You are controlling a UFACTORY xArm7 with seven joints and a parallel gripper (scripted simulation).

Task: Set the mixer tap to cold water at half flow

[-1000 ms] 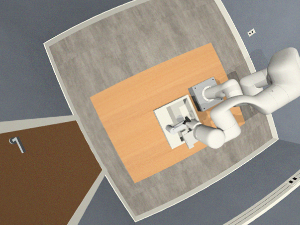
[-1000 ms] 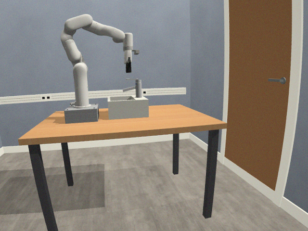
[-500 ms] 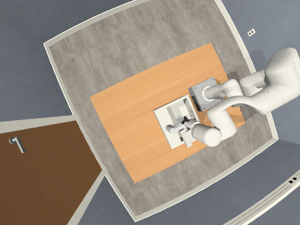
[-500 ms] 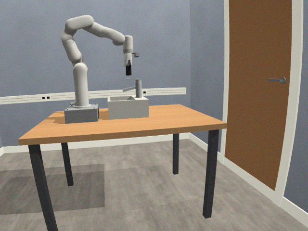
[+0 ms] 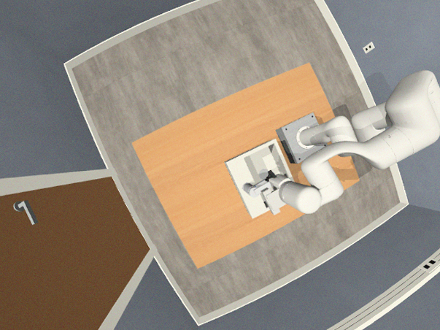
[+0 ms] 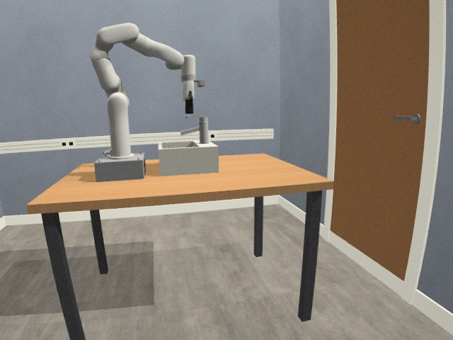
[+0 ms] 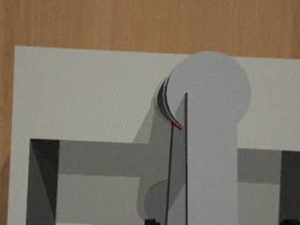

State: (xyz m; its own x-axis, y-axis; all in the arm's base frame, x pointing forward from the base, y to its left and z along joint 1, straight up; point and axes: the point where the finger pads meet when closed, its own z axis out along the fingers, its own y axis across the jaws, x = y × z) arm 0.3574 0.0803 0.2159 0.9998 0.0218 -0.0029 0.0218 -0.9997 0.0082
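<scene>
Now: the lever 3 cm ahead of my hand and 3 cm below it. The rest, counted from my hand: white sink block 4 cm behind, 1 cm to the left, 27 cm below.
</scene>
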